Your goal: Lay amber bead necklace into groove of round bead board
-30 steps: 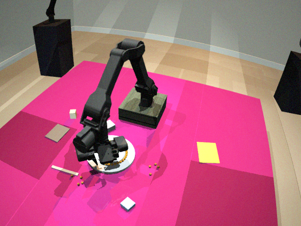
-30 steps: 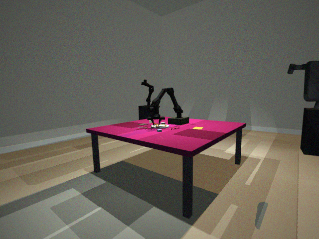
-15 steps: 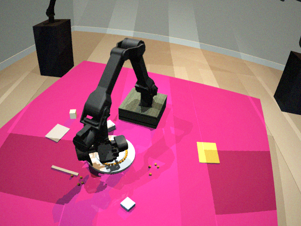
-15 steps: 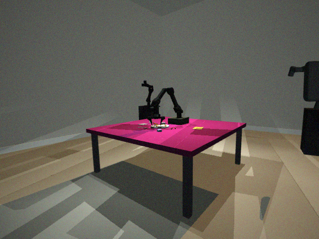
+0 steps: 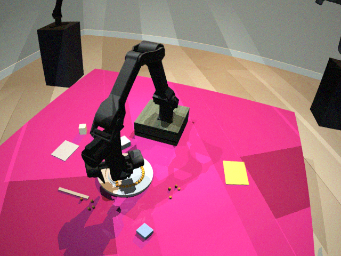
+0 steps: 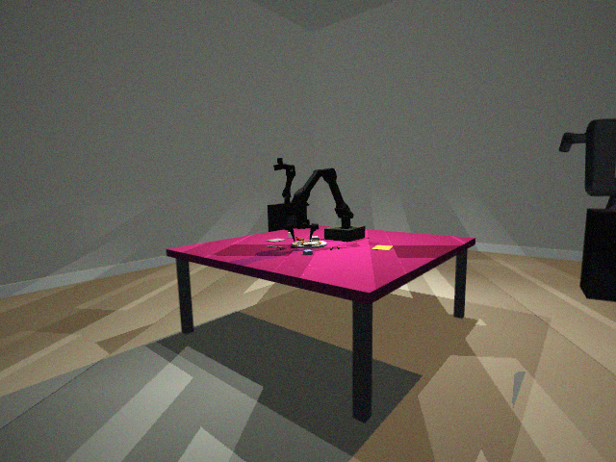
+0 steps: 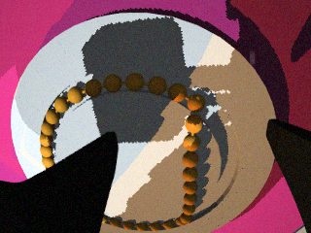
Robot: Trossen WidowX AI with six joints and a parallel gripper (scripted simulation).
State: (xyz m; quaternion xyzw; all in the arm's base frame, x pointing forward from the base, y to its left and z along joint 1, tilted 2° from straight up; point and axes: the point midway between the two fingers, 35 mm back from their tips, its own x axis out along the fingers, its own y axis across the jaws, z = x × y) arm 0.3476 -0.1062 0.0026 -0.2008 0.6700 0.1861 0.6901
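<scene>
Right now the round bead board is 5 cm behind my gripper tip, 2 cm below it and 1 cm to the left of it. The rest, counted from my gripper tip: white block 20 cm behind, 4 cm to the right, 1 cm below; then blue block 16 cm ahead, 14 cm to the left, 2 cm below; then white strip 14 cm to the right, 8 cm ahead, 2 cm below.
</scene>
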